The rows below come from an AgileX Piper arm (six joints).
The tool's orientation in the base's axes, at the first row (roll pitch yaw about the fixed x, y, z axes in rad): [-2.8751, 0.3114, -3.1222]
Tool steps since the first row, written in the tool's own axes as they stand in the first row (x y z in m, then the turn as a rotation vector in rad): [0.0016, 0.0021, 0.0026, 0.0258, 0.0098, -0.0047]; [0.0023, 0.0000, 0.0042, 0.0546, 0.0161, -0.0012]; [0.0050, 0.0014, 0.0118, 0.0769, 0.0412, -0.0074]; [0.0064, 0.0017, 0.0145, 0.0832, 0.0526, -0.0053]
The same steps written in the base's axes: [-0.0006, 0.0013, -0.0034, -0.0254, 0.0102, -0.0060]; [-0.0009, -0.0011, -0.0046, -0.0513, 0.0149, -0.0197]; [-0.0011, -0.0018, -0.0127, -0.0729, 0.0403, -0.0271]; [-0.0016, -0.0022, -0.0157, -0.0775, 0.0506, -0.0338]
